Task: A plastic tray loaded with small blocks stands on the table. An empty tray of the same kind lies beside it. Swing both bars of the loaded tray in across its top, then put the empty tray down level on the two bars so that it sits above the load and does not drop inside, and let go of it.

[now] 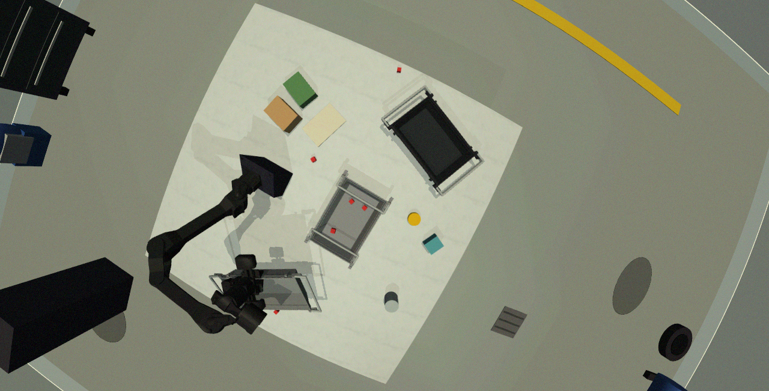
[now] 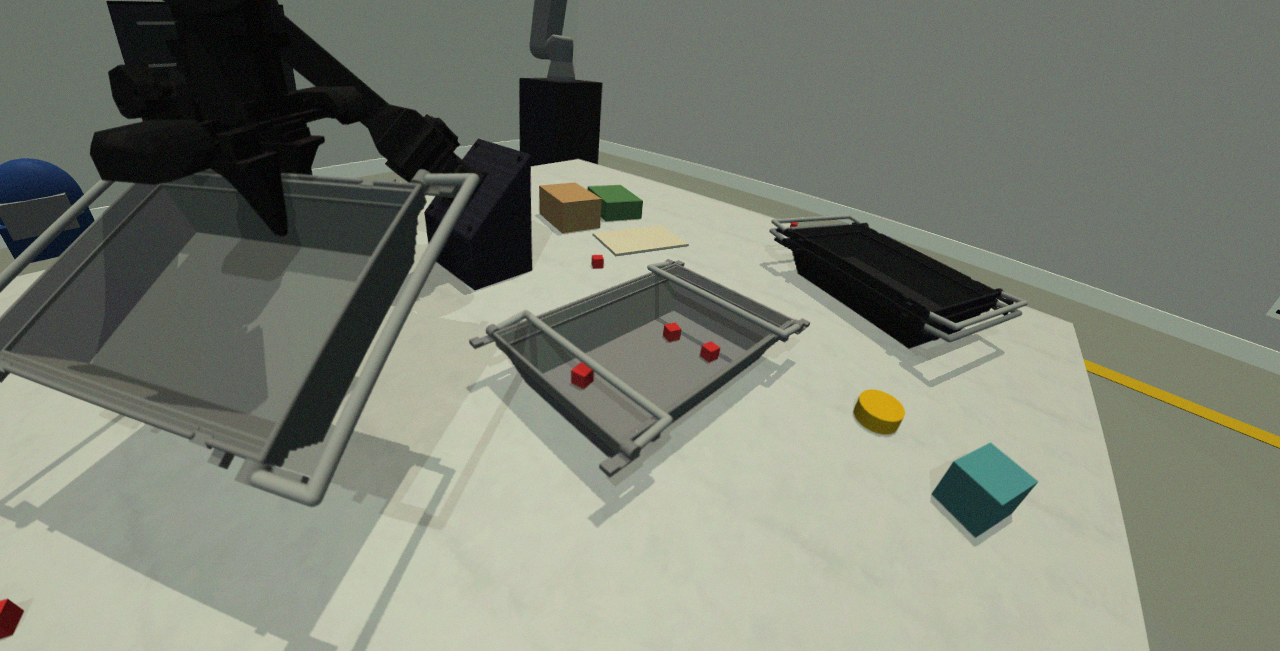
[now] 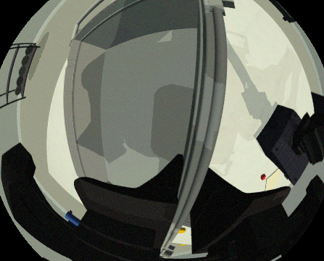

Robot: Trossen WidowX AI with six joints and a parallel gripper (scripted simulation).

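Now: gripper tip 70 mm to the left of the grey tray and 40 mm short of it. Also, from my gripper tip: red block (200 mm to the left, 160 mm below, 150 mm ahead); then grey cylinder (480 mm ahead, 140 mm below, 30 mm to the left); then yellow disc (420 mm ahead, 370 mm to the left, 170 mm below).
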